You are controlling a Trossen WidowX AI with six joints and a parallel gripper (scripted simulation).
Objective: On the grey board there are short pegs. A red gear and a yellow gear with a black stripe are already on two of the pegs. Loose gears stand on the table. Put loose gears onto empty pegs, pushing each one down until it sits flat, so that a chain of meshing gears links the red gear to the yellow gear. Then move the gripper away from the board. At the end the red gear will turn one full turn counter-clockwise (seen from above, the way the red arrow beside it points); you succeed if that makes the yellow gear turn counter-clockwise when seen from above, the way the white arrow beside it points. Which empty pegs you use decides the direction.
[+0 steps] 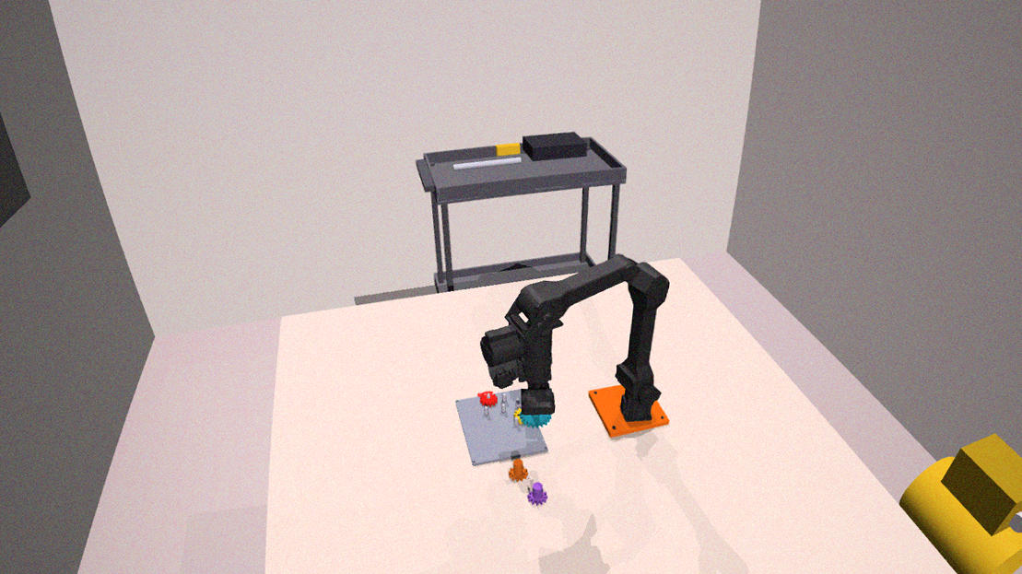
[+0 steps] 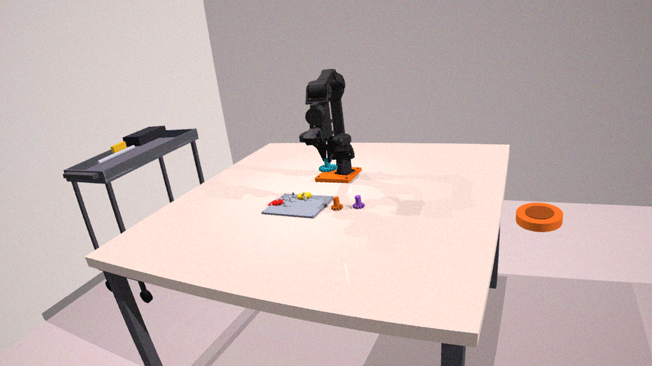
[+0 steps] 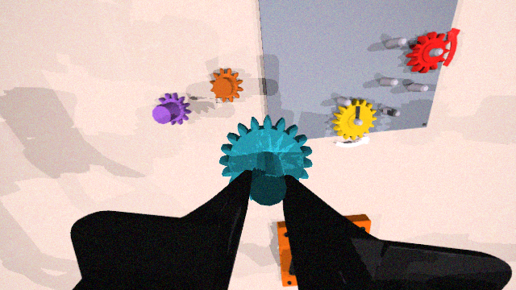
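My gripper tip is 18 cm to the left of the red gear, 14 cm above it and 10 cm short of it. Also, from my gripper tip: small purple gear: 14 cm below, 11 cm to the left; small orange gear: 14 cm below, 5 cm to the left, 4 cm ahead; teal gear: 1 cm below.
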